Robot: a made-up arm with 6 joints. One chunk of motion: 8 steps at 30 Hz.
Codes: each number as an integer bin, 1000 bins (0 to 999) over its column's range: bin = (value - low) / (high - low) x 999, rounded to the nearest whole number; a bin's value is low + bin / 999 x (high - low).
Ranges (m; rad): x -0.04..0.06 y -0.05..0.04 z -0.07..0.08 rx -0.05..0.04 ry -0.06..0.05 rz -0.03..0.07
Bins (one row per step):
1: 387 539 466 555 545 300
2: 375 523 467 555 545 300
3: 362 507 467 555 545 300
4: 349 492 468 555 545 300
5: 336 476 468 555 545 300
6: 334 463 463 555 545 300
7: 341 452 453 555 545 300
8: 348 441 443 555 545 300
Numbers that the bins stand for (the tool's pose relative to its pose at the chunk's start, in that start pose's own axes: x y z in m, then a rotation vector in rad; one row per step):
1: -0.0013 -0.0014 0.0000 0.0000 0.0000 0.0000
2: -0.0025 -0.0029 0.0001 0.0000 0.0000 0.0000
3: -0.0038 -0.0043 0.0001 0.0000 0.0000 0.0000
4: -0.0051 -0.0057 0.0003 0.0000 0.0000 0.0000
5: -0.0064 -0.0071 0.0003 0.0000 0.0000 0.0000
6: -0.0066 -0.0083 -0.0005 0.0000 0.0000 0.0000
7: -0.0059 -0.0093 -0.0020 0.0000 0.0000 0.0000
8: -0.0052 -0.0103 -0.0035 0.0000 0.0000 0.0000

